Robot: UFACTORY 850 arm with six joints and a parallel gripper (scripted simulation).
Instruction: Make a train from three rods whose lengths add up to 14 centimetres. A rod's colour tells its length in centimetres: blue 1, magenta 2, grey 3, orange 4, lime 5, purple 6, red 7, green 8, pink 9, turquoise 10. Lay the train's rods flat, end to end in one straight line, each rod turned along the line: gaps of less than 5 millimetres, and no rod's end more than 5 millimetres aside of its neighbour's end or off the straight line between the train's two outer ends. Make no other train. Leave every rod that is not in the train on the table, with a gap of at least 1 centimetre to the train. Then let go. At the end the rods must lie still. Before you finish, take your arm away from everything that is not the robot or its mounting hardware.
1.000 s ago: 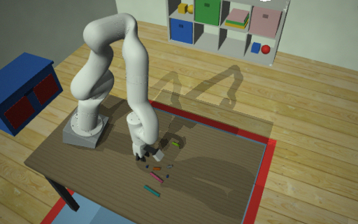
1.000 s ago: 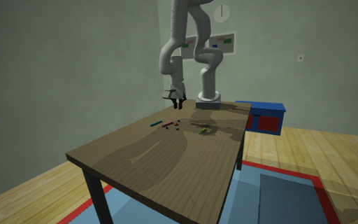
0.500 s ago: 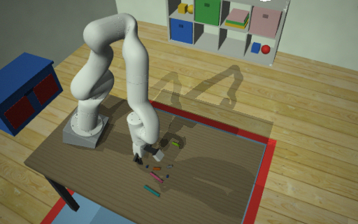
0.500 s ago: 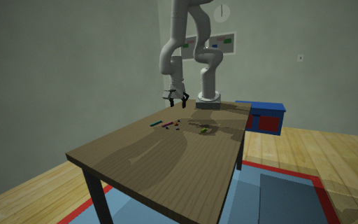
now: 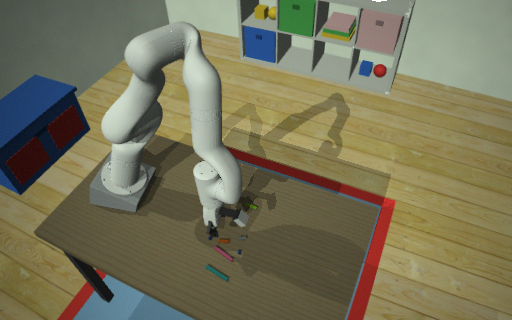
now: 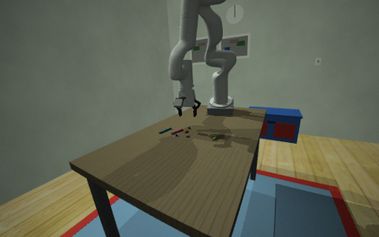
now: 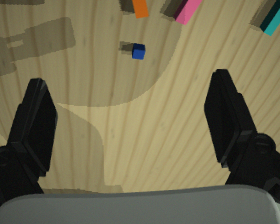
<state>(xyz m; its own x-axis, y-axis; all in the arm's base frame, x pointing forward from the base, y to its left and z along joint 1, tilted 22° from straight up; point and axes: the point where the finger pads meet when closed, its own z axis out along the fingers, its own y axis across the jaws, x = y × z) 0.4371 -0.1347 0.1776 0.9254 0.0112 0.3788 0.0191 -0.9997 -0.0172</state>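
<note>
Now: hand 100 mm above the grey rod, 80 mm short of it and 20 mm to the right of it. The rest, counted from my hand: pink rod 100 mm below, 60 mm to the right, 30 mm ahead; then turquoise rod 140 mm to the right, 100 mm below, 30 mm ahead; then orange rod 100 mm below, 20 mm ahead, 10 mm to the right.
</note>
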